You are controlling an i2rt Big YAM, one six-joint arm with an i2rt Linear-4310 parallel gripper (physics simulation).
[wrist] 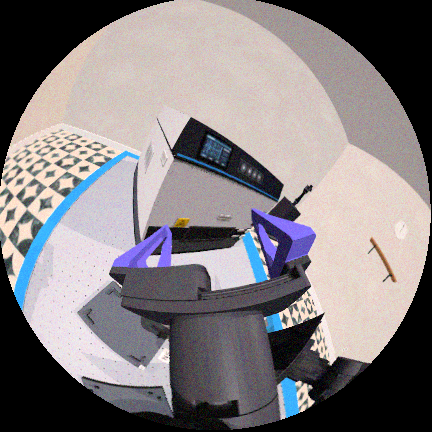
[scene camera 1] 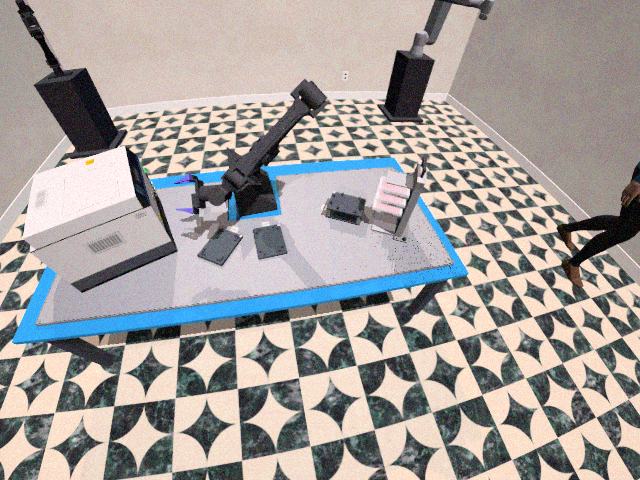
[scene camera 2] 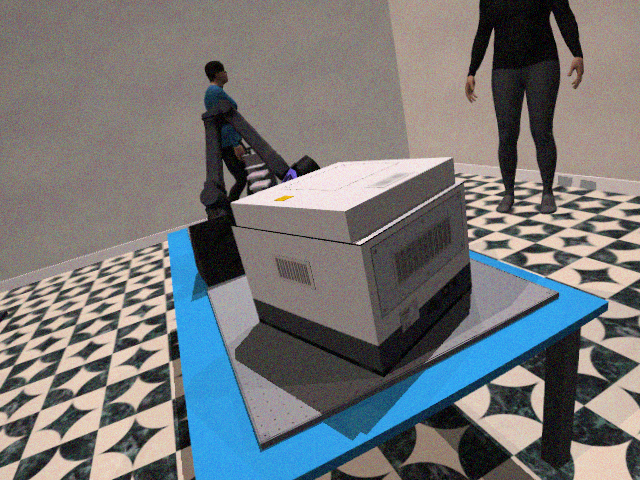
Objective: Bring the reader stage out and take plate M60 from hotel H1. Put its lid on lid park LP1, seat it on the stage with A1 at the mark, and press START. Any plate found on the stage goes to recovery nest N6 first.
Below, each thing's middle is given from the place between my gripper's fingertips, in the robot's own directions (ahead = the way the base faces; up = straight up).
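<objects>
I see that the plate reader point(scene camera 2: 346, 299) is 110 mm below my hand, and that it is also 320 mm to the right of the hand and 30 mm behind it.
</objects>
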